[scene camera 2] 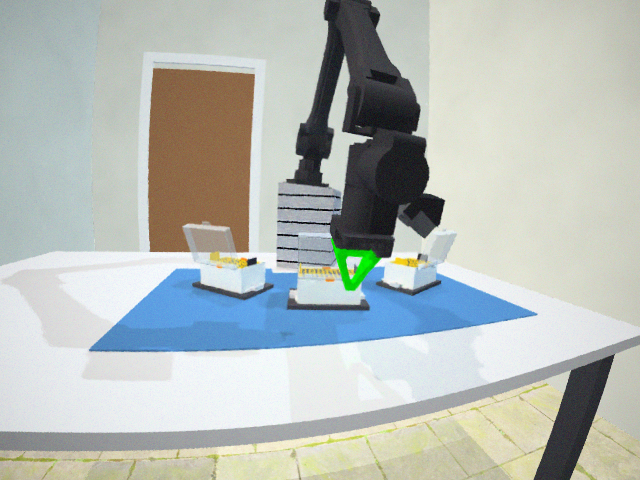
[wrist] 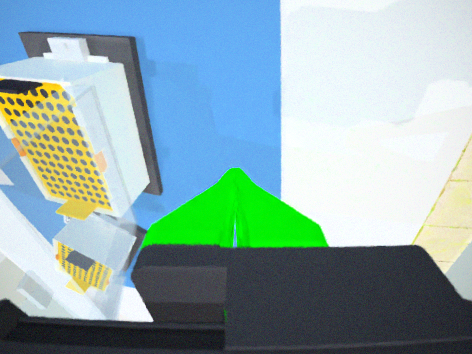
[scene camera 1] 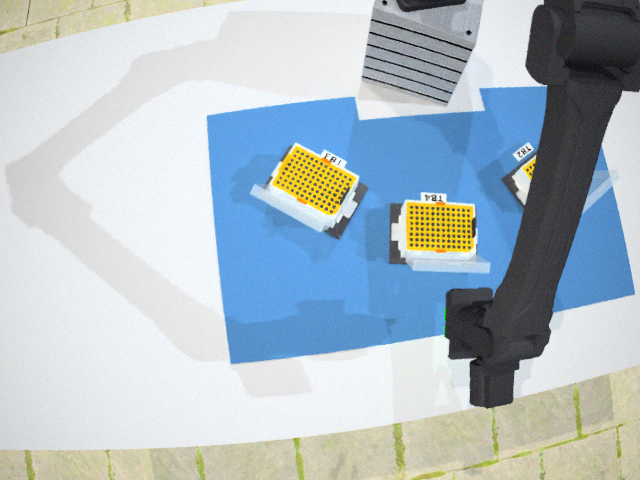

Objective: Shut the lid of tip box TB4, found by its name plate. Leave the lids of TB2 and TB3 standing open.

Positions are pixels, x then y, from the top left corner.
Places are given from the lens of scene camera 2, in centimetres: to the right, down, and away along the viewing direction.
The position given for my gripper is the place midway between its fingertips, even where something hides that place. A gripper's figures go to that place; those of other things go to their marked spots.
my gripper (scene camera 2: 350,289): 4, 7, 40
blue mat (scene camera 2: 174,317): -24, 13, 43
